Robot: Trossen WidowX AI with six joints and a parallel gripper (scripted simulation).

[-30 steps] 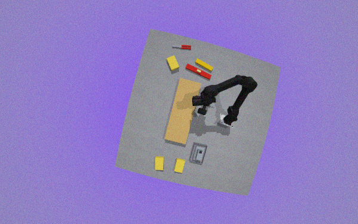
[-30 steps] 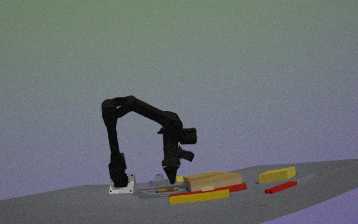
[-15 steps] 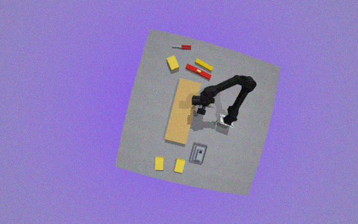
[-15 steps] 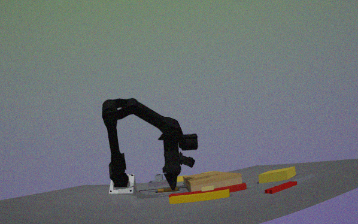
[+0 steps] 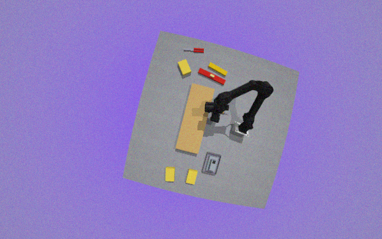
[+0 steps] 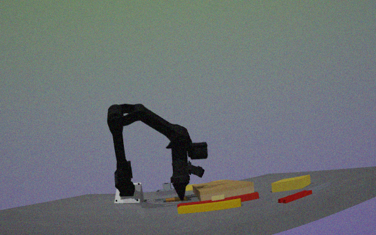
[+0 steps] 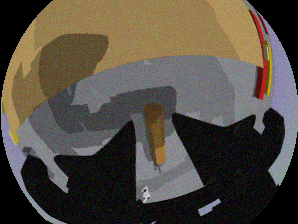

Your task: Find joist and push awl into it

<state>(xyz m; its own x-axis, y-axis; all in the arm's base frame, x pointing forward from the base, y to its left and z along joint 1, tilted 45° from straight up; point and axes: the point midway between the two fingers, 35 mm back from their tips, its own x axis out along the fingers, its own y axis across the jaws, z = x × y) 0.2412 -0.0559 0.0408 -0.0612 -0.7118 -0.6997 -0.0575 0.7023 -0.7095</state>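
My gripper tip is 60 mm past the awl. Also, from my gripper tip: yellow bar 320 mm to the right, 110 mm ahead, 10 mm above; stud finder 390 mm to the left, 120 mm behind, 50 mm above; red level 250 mm to the right, 130 mm ahead, 10 mm above.
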